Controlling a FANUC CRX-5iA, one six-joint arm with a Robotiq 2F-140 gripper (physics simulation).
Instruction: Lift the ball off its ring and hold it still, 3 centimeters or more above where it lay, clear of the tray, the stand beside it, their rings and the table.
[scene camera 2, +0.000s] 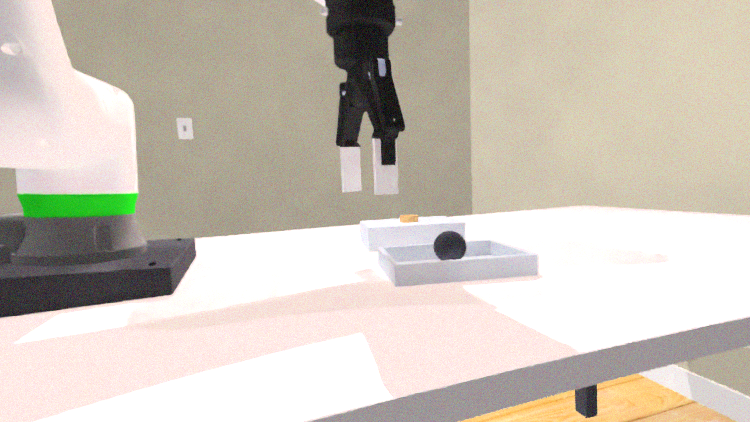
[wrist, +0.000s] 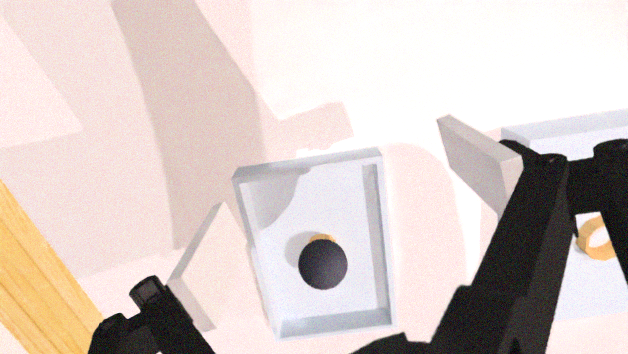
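Pixels of known places: gripper, fingertip midpoint: (scene camera 2: 367, 192) (wrist: 334, 184); arm's base, origin of the base link: (scene camera 2: 85, 255).
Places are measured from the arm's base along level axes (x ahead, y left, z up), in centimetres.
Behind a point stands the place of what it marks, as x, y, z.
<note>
A dark ball (scene camera 2: 449, 245) @(51.3, -11.2, -0.3) (wrist: 323, 264) @(50.8, -8.9, 1.0) sits inside the light grey tray (scene camera 2: 466, 271) @(51.9, -15.6, -2.9) (wrist: 340, 320) @(61.0, -8.4, -2.8). A bit of its orange ring (wrist: 322, 237) @(49.9, -8.8, -1.5) shows at the ball's upper edge in the wrist view; the rest is hidden beneath the ball. My gripper (scene camera 2: 368, 192) @(40.7, -7.1, 7.4) (wrist: 334, 184) @(40.7, -7.1, 7.4) is open and empty, with its pale finger pads wide apart. It hangs well above the tray's height and, in the scene view, left of the ball. In the wrist view the ball shows between the two fingers, lower than their tips.
The low white stand (scene camera 2: 414, 237) @(51.2, 8.5, -2.1) (wrist: 587, 292) @(58.1, 15.0, 0.2) is beside the tray, behind it in the scene view, with another orange ring (scene camera 2: 409, 218) @(51.4, 13.1, 1.1) (wrist: 582, 242) @(51.9, 13.1, 1.0) on top. The black robot base (scene camera 2: 94, 286) @(7.3, -12.0, -2.0) is at the left. The table's grey edge (scene camera 2: 524, 374) @(47.7, -36.9, -4.7) runs along the front.
</note>
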